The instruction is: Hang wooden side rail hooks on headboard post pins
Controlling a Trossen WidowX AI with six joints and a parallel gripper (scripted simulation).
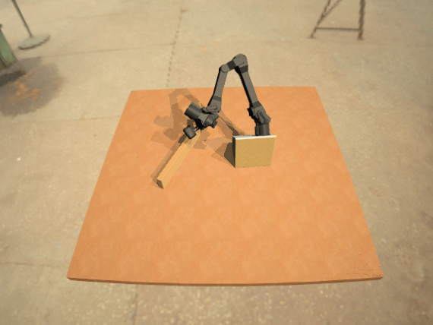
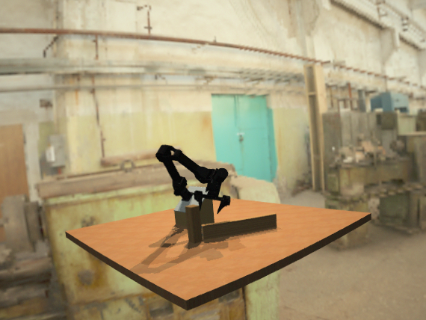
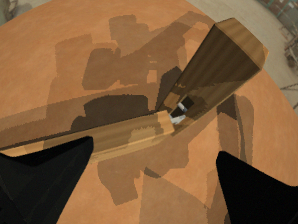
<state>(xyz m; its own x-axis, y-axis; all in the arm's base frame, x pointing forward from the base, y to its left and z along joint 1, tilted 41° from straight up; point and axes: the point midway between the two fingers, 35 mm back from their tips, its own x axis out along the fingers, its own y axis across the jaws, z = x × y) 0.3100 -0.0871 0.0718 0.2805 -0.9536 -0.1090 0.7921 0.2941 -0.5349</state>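
Now: gripper tip 10 mm short of the headboard post, 100 mm to the left of it and 50 mm above it.
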